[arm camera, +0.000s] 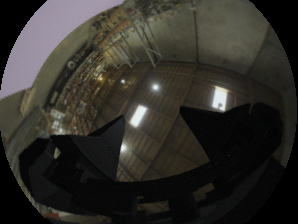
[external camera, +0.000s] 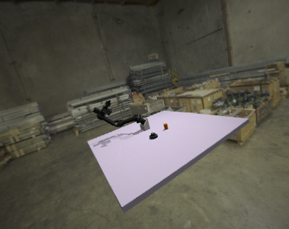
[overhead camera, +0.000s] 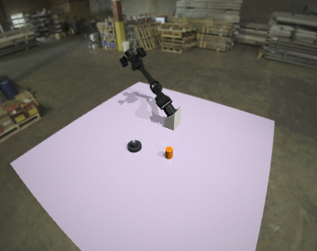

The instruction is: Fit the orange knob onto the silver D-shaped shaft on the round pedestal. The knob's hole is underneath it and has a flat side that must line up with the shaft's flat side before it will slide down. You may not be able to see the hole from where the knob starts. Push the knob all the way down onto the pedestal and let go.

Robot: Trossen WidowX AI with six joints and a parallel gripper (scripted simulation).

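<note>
Now: gripper tip 46 cm to the right of the orange knob, 40 cm above it and 26 cm short of it. Also, from my gripper tip: round pedestal (41 cm below, 31 cm ahead, 25 cm to the left).
</note>
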